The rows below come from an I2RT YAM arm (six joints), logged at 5 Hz.
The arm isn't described. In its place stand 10 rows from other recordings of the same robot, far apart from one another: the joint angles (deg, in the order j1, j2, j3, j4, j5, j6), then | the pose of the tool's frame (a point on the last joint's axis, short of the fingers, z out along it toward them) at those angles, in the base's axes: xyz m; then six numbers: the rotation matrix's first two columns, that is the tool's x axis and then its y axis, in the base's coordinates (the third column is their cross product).
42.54, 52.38, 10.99, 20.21, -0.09, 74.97 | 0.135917 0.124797 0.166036 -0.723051 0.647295 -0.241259 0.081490 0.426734 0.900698
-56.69, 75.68, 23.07, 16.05, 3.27, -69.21 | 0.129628 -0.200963 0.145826 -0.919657 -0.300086 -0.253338 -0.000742 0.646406 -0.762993
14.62, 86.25, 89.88, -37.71, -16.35, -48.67 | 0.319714 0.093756 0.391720 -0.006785 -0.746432 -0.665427 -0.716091 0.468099 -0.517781
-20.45, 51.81, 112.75, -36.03, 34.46, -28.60 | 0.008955 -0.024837 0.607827 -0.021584 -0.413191 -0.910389 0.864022 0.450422 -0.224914
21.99, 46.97, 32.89, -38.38, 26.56, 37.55 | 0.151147 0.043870 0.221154 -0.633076 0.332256 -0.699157 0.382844 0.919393 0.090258
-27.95, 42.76, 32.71, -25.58, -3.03, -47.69 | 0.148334 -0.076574 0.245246 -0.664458 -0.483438 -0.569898 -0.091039 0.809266 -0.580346
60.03, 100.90, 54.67, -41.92, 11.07, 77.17 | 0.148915 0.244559 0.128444 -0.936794 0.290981 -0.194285 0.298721 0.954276 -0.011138
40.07, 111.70, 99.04, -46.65, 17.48, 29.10 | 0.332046 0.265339 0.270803 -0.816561 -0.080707 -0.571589 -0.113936 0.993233 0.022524
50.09, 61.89, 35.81, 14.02, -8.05, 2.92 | 0.155853 0.194104 0.269718 -0.177041 -0.133047 -0.975169 -0.839429 0.537692 0.079038
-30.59, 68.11, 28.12, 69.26, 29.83, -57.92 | 0.197013 -0.137038 0.298266 -0.467021 -0.577791 -0.669364 0.789464 0.068519 -0.609961
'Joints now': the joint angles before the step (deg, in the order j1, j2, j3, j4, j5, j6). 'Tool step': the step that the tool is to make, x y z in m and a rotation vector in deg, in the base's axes. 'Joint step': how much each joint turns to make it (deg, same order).
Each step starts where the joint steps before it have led.
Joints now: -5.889, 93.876, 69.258, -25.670, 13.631, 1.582
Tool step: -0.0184, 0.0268, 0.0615, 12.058, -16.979, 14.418
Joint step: 2.354, -10.013, -0.702, 6.595, -17.906, 1.757
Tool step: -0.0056, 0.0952, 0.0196, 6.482, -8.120, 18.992
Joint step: 15.721, -1.179, -0.004, 7.809, -5.772, 3.421
